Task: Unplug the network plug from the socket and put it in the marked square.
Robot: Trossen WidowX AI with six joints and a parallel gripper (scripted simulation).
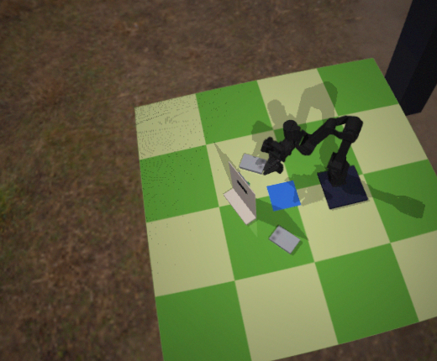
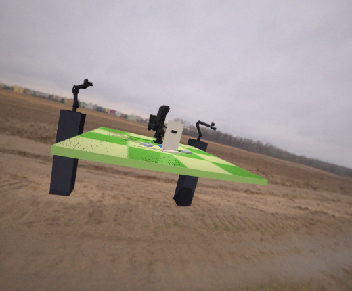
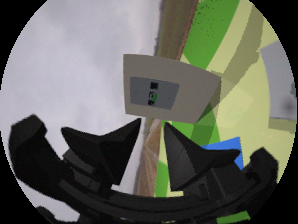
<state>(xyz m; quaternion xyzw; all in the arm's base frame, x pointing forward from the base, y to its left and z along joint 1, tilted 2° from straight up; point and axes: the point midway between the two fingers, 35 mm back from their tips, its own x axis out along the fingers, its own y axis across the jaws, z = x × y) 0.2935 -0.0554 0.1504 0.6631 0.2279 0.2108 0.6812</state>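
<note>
The green network plug lies 8 cm ahead of my gripper tip and 3 cm to the left of it. Also, from my gripper tip: blue marked square: 16 cm below, 7 cm behind, 5 cm to the left; beige panel: 10 cm ahead, 5 cm below, 4 cm to the left.
</note>
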